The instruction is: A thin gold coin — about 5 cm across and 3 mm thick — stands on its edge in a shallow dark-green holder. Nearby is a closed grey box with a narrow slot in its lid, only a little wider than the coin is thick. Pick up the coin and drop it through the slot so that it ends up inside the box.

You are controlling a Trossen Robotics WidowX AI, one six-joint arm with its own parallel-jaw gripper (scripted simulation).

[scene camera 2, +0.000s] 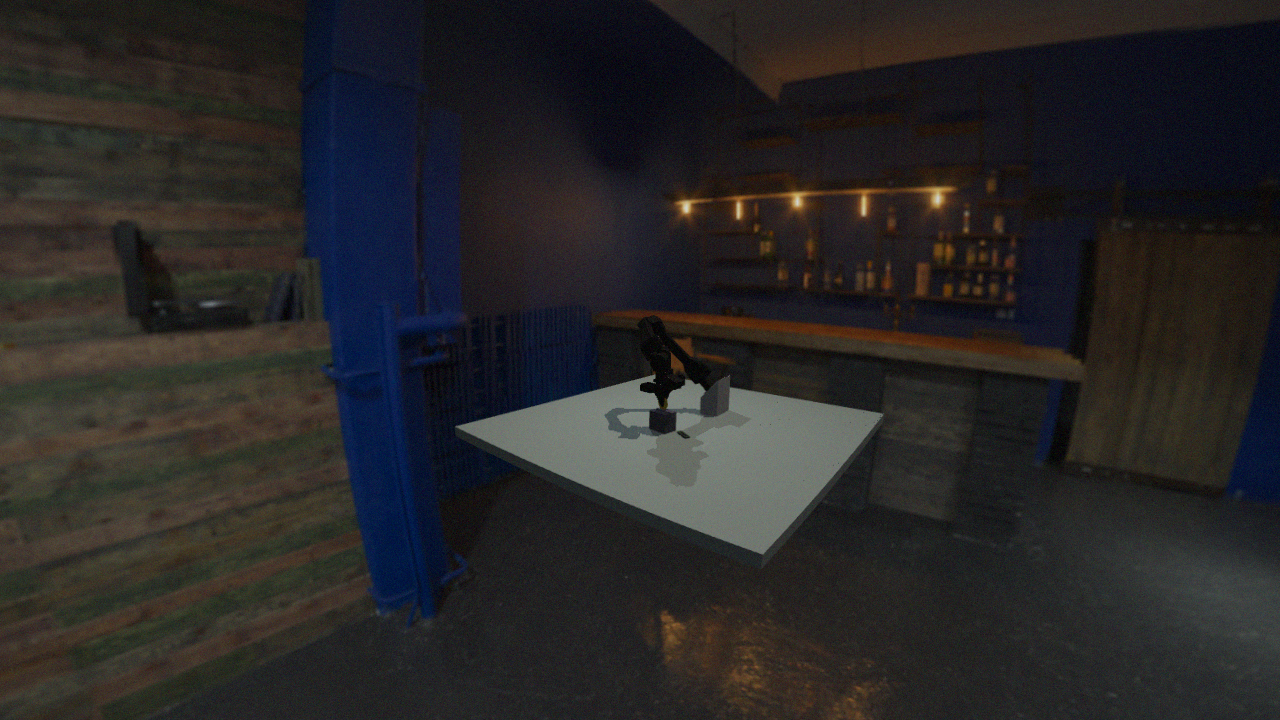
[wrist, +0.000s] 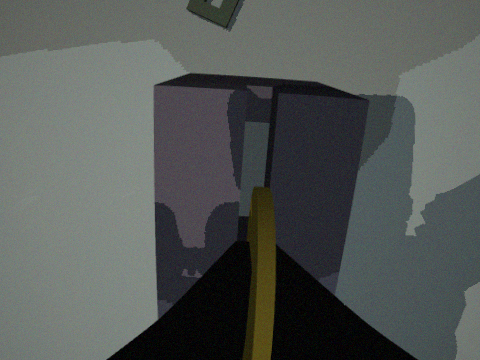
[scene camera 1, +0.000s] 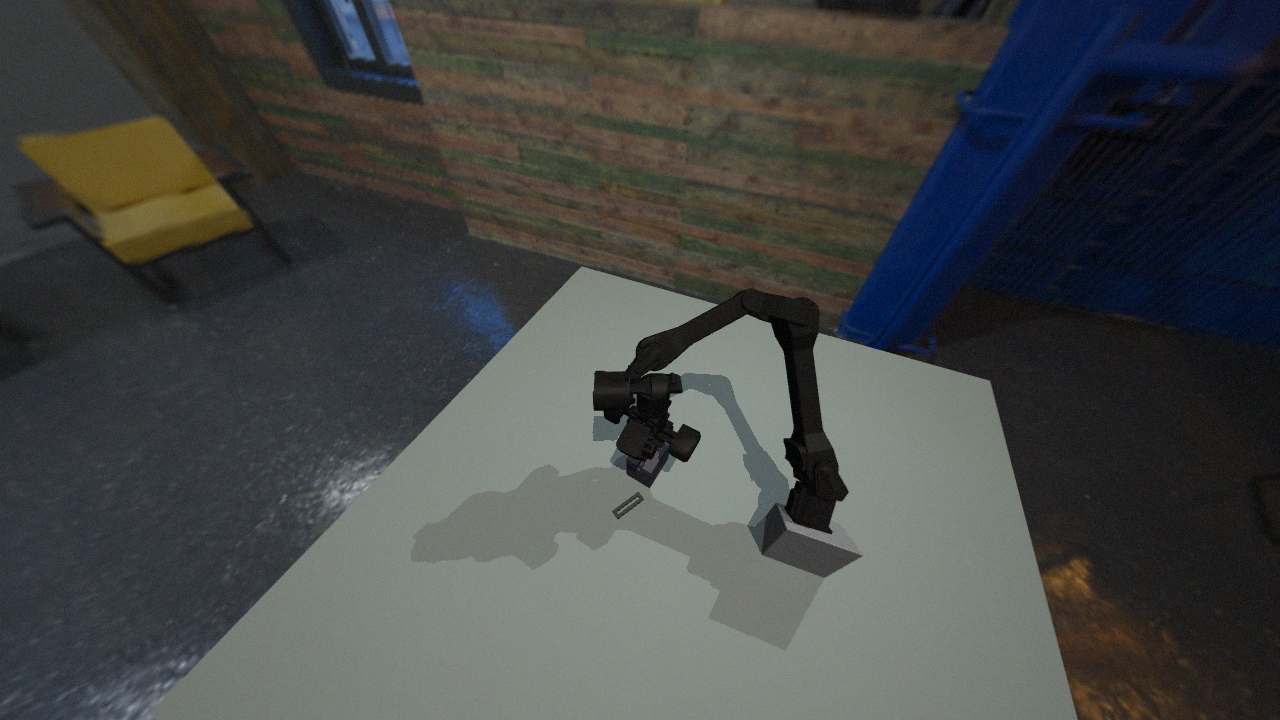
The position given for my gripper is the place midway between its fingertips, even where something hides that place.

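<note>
There's a gold coin held in my gripper (scene camera 1: 649, 446). You'd also find the gripper (wrist: 253, 257) in the wrist view, and scene camera 2 shows my gripper (scene camera 2: 662, 406) too.
</note>
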